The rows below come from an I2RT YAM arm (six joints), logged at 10 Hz.
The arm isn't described. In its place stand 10 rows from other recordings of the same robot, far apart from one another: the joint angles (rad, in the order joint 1, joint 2, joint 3, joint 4, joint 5, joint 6), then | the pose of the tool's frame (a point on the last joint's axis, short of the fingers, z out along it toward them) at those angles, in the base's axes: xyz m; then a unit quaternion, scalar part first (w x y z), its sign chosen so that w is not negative.
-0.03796 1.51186 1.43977 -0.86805 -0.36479 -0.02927 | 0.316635 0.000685 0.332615 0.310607 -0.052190 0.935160 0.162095
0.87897 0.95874 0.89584 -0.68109 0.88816 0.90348 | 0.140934 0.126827 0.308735 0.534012 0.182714 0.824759 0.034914
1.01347 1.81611 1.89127 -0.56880 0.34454 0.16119 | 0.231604 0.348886 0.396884 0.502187 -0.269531 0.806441 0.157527
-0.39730 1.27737 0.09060 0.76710 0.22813 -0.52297 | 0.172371 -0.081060 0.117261 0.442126 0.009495 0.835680 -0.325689
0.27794 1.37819 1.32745 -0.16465 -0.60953 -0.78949 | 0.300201 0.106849 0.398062 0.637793 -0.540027 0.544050 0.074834
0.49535 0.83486 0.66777 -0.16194 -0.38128 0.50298 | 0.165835 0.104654 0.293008 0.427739 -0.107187 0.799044 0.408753
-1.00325 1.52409 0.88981 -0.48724 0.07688 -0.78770 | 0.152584 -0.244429 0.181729 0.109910 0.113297 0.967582 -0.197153
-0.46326 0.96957 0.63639 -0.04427 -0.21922 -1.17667 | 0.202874 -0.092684 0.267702 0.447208 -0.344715 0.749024 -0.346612
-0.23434 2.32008 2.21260 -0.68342 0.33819 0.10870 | 0.508384 -0.133507 0.263678 0.364208 0.218651 0.887439 -0.178874
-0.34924 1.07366 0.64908 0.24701 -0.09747 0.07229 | 0.235875 -0.082211 0.279963 0.639885 0.129711 0.755695 -0.051452
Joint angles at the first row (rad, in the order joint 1, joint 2, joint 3, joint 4, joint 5, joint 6):
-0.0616, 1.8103, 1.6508, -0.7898, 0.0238, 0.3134
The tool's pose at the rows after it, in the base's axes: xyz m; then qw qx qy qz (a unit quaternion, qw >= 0):
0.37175 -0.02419 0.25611 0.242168 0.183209 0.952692 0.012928
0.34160 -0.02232 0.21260 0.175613 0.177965 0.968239 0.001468
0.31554 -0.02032 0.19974 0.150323 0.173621 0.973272 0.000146
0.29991 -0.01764 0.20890 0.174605 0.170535 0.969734 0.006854
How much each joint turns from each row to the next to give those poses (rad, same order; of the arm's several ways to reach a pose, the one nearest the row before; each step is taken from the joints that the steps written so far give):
0.0000, -0.0504, -0.2102, 0.0270, 0.0115, -0.0038
0.0004, -0.0392, -0.1964, 0.0195, 0.0034, -0.0141
0.0007, -0.0660, -0.1198, 0.0027, -0.0046, -0.0081
0.0050, -0.0866, -0.0599, 0.0236, -0.0068, 0.0004

